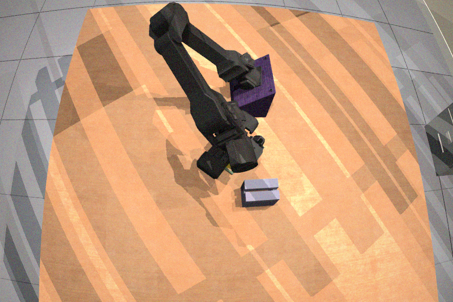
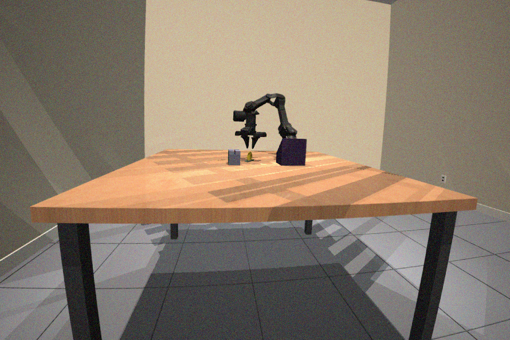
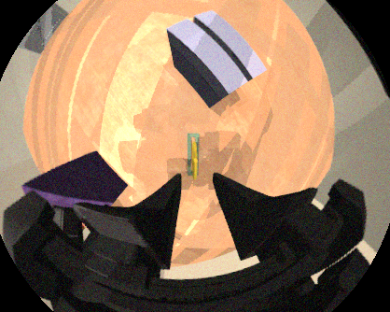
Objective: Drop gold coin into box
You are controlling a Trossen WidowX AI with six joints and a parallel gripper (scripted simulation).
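The gold coin is 50 mm below my gripper tip.
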